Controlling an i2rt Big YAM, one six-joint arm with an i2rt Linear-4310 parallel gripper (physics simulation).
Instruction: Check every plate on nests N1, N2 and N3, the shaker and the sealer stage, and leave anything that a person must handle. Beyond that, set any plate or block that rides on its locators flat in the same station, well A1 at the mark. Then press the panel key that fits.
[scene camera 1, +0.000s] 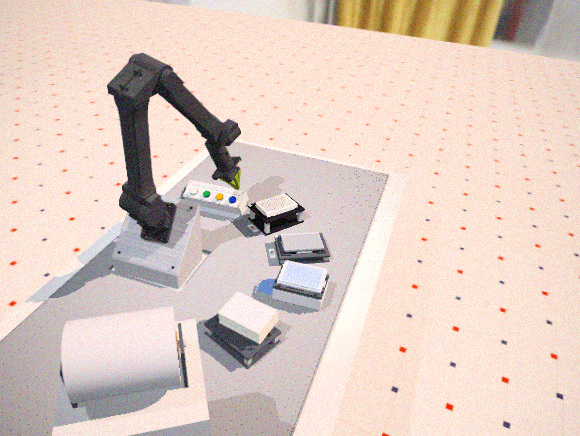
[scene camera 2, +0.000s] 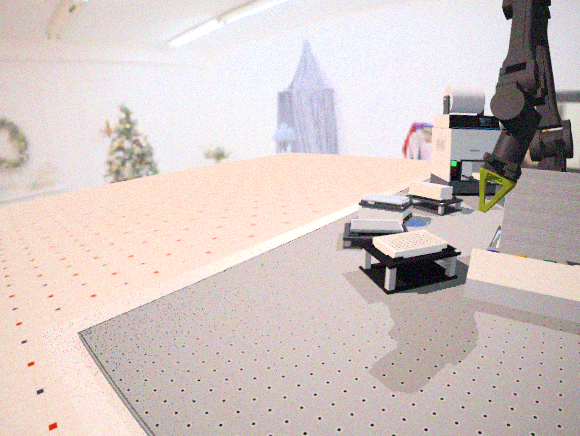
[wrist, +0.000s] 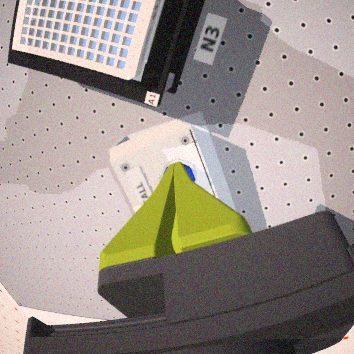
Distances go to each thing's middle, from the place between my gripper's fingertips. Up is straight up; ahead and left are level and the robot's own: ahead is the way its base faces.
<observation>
Right now my hand is 130 mm above the N3 label (wrist: 213, 26), 60 mm short of it and 20 mm to the left of it. Also, from my hand: blue-white plate (scene camera 1: 311, 278): 300 mm ahead, 280 mm to the right, 70 mm below; then cream plate (scene camera 1: 250, 318): 480 mm to the right, 210 mm ahead, 70 mm below.
</observation>
